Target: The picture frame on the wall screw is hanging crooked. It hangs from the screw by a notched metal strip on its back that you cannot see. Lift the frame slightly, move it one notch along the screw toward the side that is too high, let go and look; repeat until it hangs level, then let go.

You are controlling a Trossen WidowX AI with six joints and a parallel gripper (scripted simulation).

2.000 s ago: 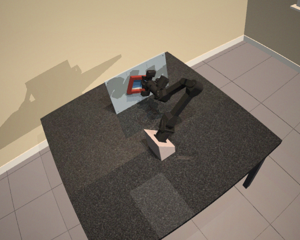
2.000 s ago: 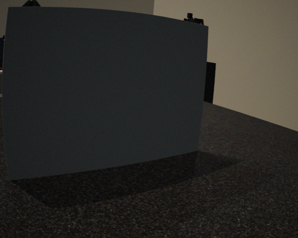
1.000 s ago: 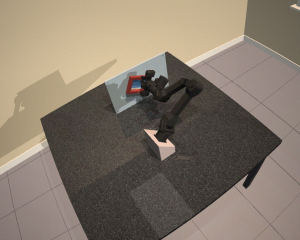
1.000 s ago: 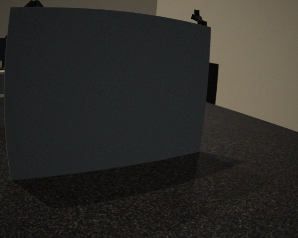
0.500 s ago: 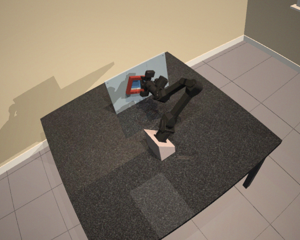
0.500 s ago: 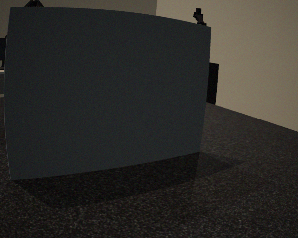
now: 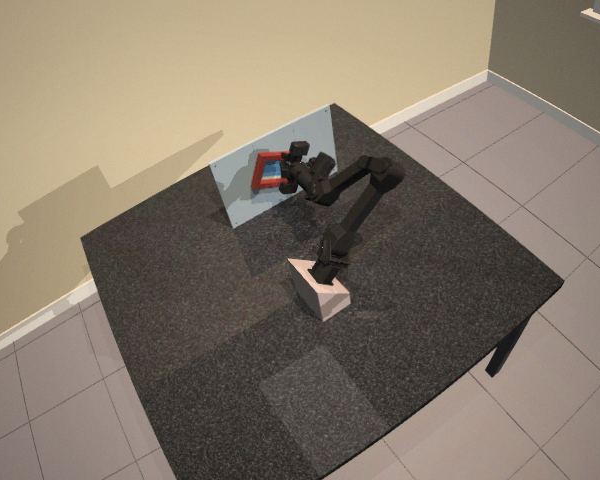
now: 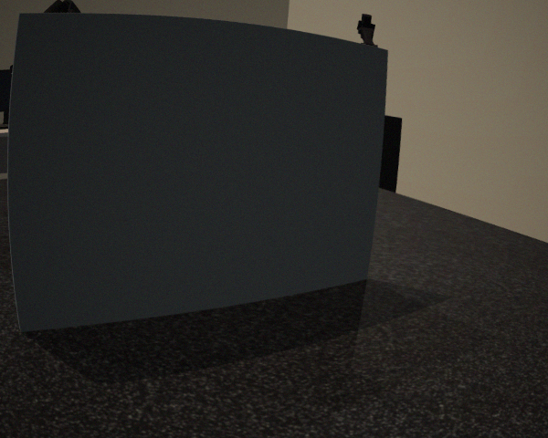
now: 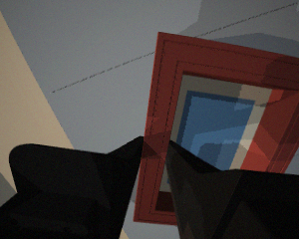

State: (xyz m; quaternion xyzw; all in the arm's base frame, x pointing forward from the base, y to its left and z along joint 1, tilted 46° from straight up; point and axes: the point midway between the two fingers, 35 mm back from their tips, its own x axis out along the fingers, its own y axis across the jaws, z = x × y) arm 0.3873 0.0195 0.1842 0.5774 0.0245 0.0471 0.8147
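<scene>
Now: the picture frame 50 mm below my gripper tip, 30 mm to the left of it and 10 mm ahead of it. From my gripper tip the other things lie so: grey wall panel: 70 mm below, 20 mm ahead, 10 mm to the left.
</scene>
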